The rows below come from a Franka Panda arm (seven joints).
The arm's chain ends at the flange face. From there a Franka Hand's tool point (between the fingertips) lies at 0.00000 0.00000 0.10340 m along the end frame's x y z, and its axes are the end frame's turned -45 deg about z.
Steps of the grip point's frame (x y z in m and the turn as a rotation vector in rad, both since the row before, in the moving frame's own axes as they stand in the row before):
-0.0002 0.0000 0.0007 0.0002 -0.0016 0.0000
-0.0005 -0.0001 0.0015 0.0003 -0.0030 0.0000
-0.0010 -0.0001 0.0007 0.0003 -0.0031 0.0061
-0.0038 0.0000 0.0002 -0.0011 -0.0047 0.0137
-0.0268 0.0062 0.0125 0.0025 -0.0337 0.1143
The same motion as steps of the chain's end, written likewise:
0.0000 0.0000 0.0007 -0.0010 -0.0013 0.0000
-0.0002 0.0001 0.0015 -0.0019 -0.0023 0.0000
-0.0005 0.0004 0.0007 -0.0020 -0.0024 0.0061
-0.0024 0.0023 0.0002 -0.0041 -0.0025 0.0137
-0.0118 0.0212 0.0126 -0.0221 -0.0256 0.1143

